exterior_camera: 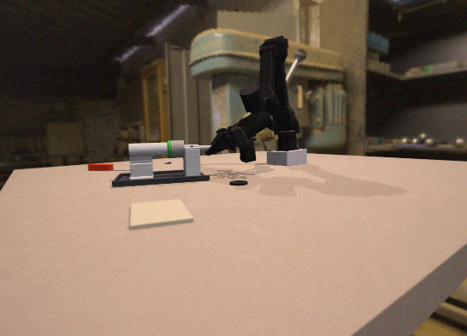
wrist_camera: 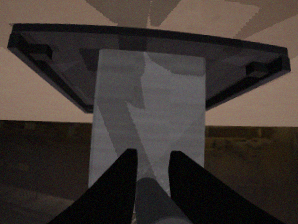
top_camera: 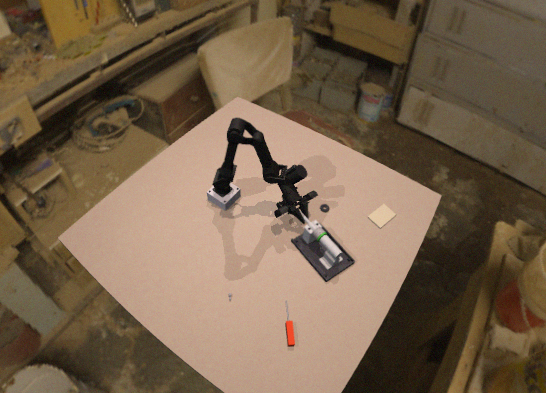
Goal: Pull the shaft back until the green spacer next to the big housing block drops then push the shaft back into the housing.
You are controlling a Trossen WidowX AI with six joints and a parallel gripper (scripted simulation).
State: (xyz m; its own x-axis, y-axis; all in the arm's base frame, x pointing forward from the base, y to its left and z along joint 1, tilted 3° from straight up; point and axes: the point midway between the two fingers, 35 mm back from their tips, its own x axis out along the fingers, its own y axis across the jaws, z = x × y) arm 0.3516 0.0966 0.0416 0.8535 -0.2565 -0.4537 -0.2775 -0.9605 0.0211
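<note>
Now: the grey shaft 50 mm ahead of my gripper tip, 20 mm above it and 10 mm to the right of it. From my gripper tip the other things lie so: tan square pad 290 mm to the left, 220 mm ahead, 60 mm below; then black washer 160 mm to the left, 60 mm below; then green spacer 90 mm ahead, 30 mm to the right, 20 mm above.
</note>
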